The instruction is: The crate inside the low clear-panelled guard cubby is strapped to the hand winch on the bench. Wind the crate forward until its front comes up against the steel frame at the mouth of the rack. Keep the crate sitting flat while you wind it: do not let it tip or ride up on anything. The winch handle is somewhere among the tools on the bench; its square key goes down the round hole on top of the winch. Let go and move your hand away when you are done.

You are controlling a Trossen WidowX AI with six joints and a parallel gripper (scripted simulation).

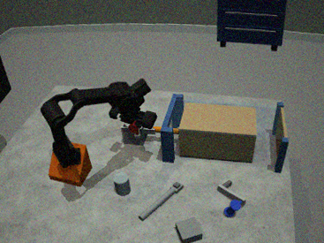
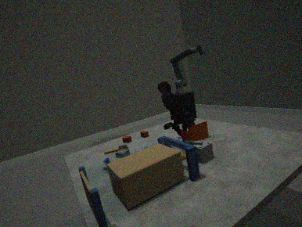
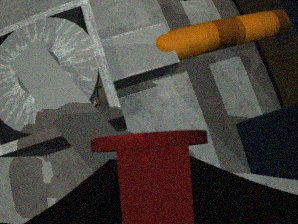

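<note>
Now: the winch handle with red knob 30 mm below my gripper tip, 20 mm to the left of it and 20 mm behind it. The rest, counted from my gripper tip: red handle: 20 mm to the right, 10 mm behind; then grey block: 410 mm to the right, 210 mm ahead, 120 mm below; then grey winch: 100 mm below, 70 mm to the left, 50 mm behind.
</note>
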